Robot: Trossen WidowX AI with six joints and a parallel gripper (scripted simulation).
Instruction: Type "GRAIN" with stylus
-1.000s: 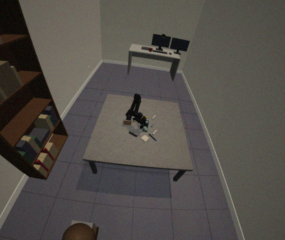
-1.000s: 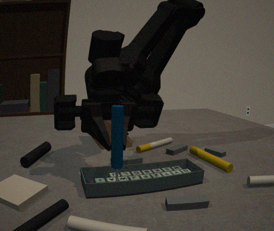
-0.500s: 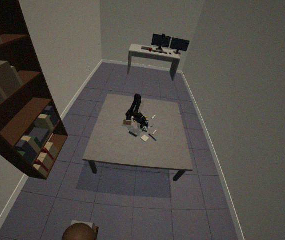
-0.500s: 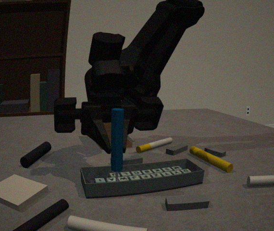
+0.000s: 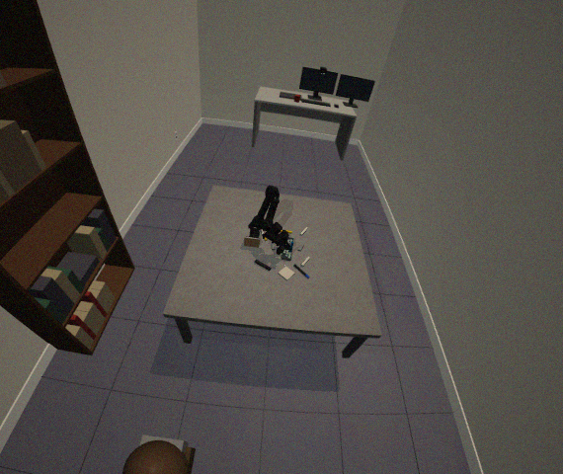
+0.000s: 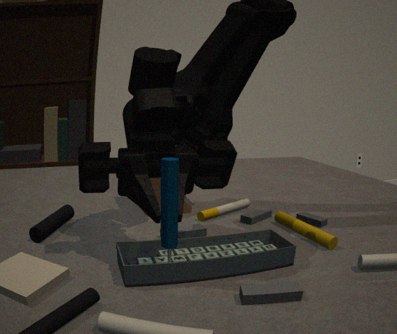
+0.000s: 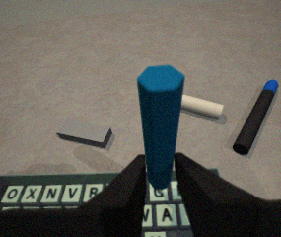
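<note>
Now: the keyboard tray 2 cm behind my gripper tip, 5 cm to the left of it and 6 cm below it. From my gripper tip the other things lie so: cream pad (1 cm behind, 17 cm to the right, 7 cm below); blue stylus (2 cm below); thin grey tip (5 cm below).
</note>
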